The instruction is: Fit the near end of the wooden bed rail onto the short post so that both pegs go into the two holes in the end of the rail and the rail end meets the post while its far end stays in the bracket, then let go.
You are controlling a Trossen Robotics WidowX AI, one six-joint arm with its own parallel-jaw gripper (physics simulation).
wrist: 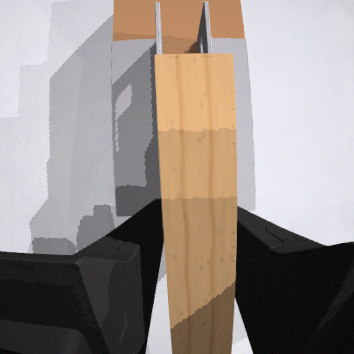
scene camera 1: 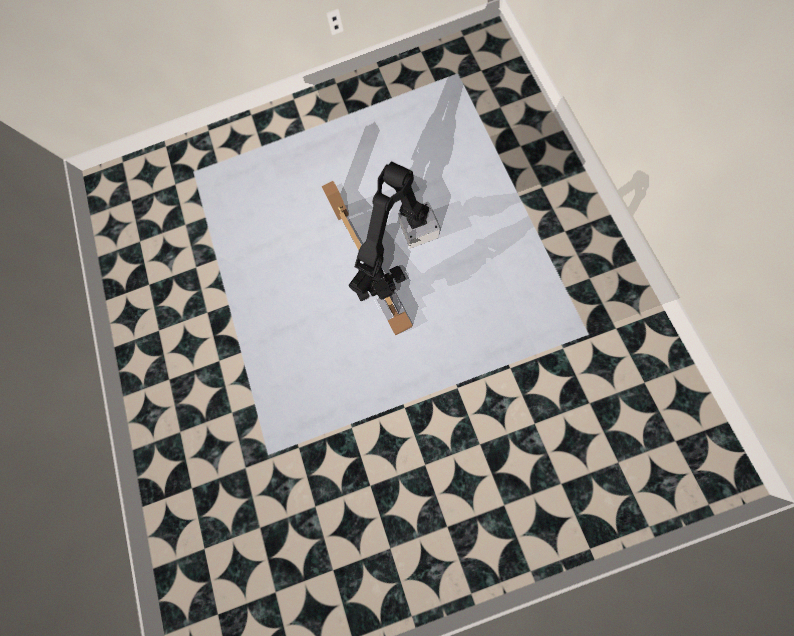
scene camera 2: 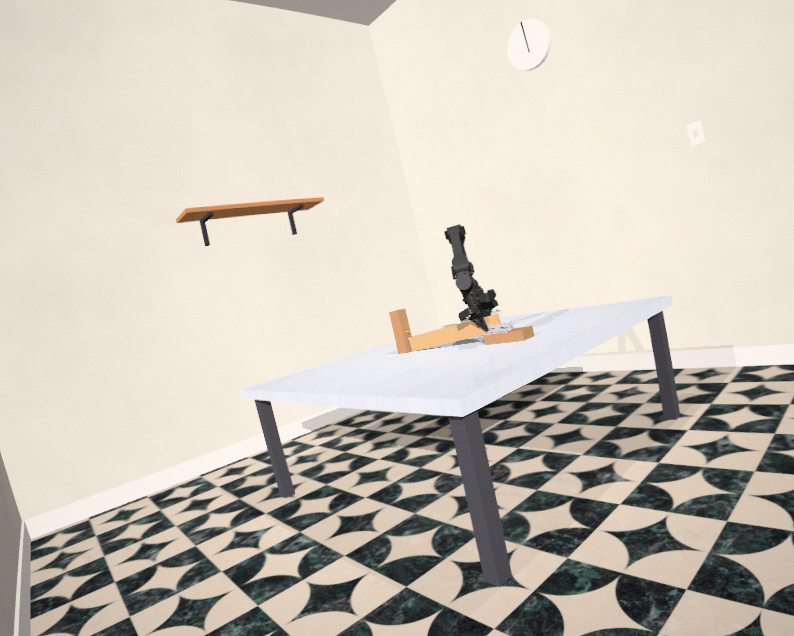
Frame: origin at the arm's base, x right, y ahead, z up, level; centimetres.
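Seen in the pictures: gripper, fingertip midpoint: [wrist: 187, 206] [scene camera 2: 489, 330]; arm's base, link origin: [scene camera 1: 416, 219].
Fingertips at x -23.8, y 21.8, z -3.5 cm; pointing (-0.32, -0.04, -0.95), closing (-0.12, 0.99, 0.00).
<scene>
Pixels of each thing's top centre, then the offset from my fingertips to it. "pt": a spot on its surface instead. Level surfaces: height alone.
- wooden rail, top centre: [scene camera 2: 449, 321] [scene camera 1: 363, 253] dy +2.5, dx +17.0, dz +5.5 cm
- small bracket, surface spot: [scene camera 1: 342, 212] pt dy +5.2, dx +38.9, dz +1.5 cm
- short post, surface spot: [wrist: 135, 17] pt dy -4.0, dx -10.4, dz -0.9 cm
- tall post, surface spot: [scene camera 1: 331, 193] pt dy +6.1, dx +40.5, dz +13.5 cm
- pale table, surface height: dz -4.5 cm
The wooden rail [scene camera 1: 351, 228] [scene camera 2: 437, 336] [wrist: 197, 100] slopes up from the tall post. Its far end is at the small bracket [scene camera 1: 342, 211]; how it sits there is too small to tell. My gripper [scene camera 1: 380, 291] [scene camera 2: 483, 324] [wrist: 187, 206] is shut on the rail close to its near end, one finger on each side. The near end is raised above a grey base, short of the short post [scene camera 1: 399, 323] [scene camera 2: 509, 336] [wrist: 135, 17] in the wrist view. Two thin upright plates [wrist: 158, 30] [wrist: 206, 30] show between them. The pegs and the holes do not show.
The tall post [scene camera 1: 331, 193] [scene camera 2: 399, 331] stands at the rail's far end. All stands on the pale table [scene camera 1: 278, 371] [scene camera 2: 371, 384]. The arm's base [scene camera 1: 424, 233] is beside the rail. A wall shelf [scene camera 2: 251, 208] hangs away from the table.
</scene>
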